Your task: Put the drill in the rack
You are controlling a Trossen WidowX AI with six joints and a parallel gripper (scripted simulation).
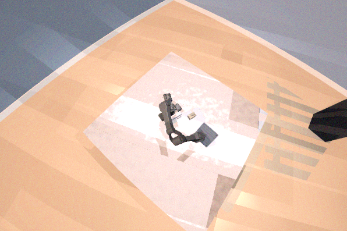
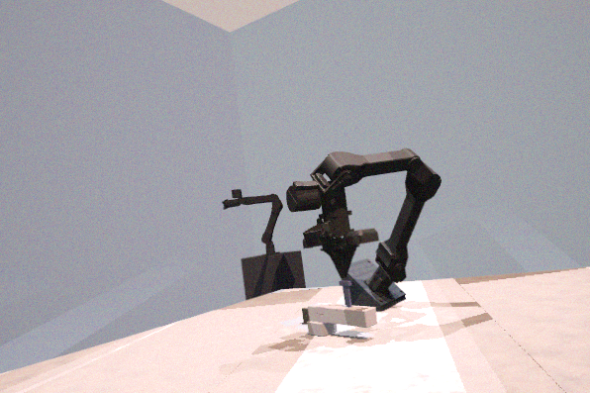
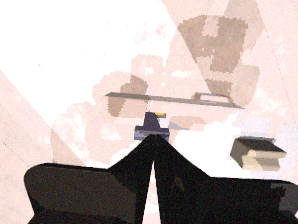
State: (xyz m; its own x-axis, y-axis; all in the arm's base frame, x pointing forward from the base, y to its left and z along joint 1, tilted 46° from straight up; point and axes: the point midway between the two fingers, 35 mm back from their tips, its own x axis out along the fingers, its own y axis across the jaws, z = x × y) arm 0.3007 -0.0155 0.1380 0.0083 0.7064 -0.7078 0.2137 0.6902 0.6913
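Right now my gripper tip is 40 mm above the purple key. Round my gripper tip: pale block (10 mm behind, 30 mm to the right, 90 mm below); brown block (120 mm behind, 180 mm to the right, 110 mm below); yellow drill (10 mm behind, 50 mm to the right, 80 mm below).
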